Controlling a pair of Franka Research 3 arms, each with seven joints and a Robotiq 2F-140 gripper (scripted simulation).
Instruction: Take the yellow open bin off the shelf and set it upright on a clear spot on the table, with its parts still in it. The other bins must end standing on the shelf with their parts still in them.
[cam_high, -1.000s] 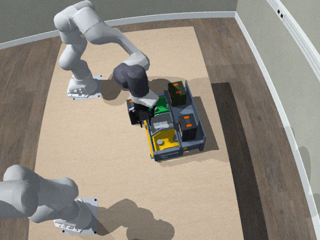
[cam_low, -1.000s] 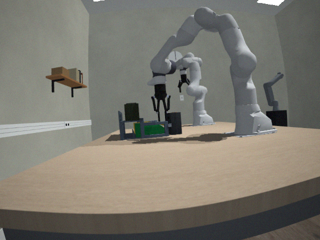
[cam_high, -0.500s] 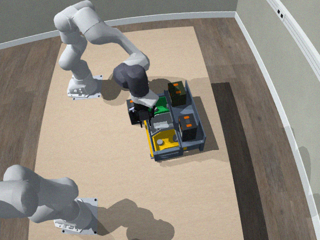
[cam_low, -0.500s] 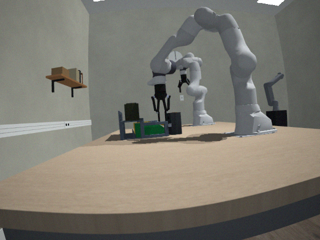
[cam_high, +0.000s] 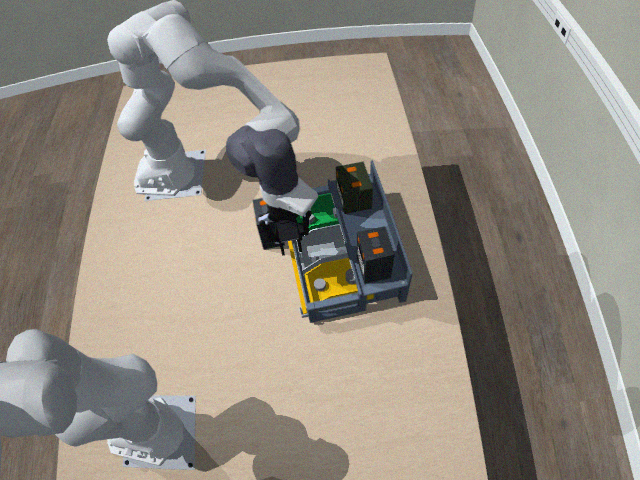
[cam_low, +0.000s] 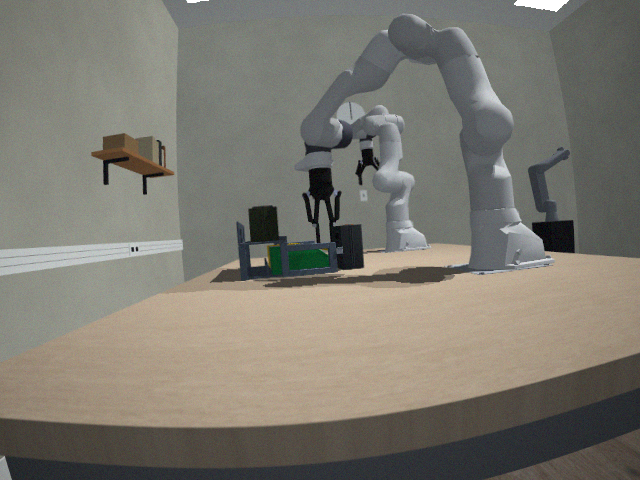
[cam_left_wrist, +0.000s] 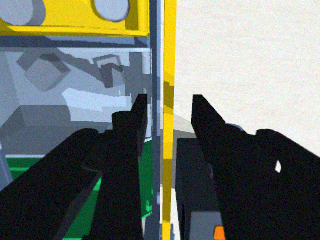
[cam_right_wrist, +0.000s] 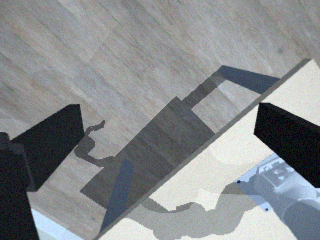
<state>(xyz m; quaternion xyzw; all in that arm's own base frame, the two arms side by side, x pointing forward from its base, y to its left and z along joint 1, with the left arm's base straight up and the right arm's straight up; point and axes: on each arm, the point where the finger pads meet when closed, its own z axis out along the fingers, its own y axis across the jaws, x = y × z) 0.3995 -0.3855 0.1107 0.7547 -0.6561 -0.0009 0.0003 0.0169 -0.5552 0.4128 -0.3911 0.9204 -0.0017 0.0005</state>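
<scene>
The thin yellow bar lies 5 cm below my left hand. Round my left hand: green bin: 12 cm to the left, 9 cm ahead, 7 cm below; blue-grey shelf: 13 cm ahead, 4 cm below, 2 cm to the left; grey bin: 10 cm ahead, 7 cm below, 1 cm to the left.
</scene>
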